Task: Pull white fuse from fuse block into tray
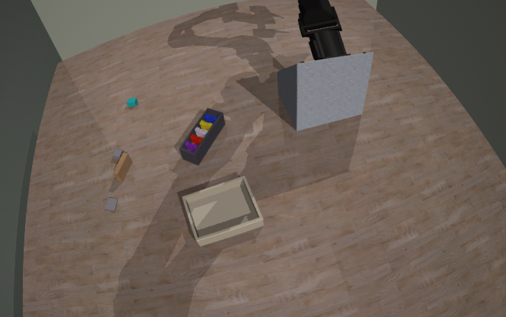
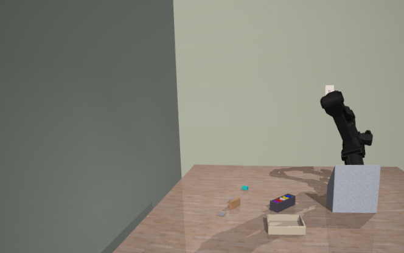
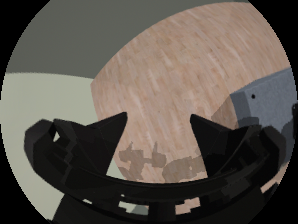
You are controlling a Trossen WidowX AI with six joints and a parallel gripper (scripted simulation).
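Right now my gripper tip is 41 cm short of the white fuse, 23 cm to the right of it and 12 cm above it. From my gripper tip the other things lie so: blue fuse 38 cm ahead, 20 cm to the left, 12 cm below; then teal cube 58 cm ahead, 14 cm below, 2 cm to the left; then beige tray 42 cm ahead, 41 cm to the left, 14 cm below.
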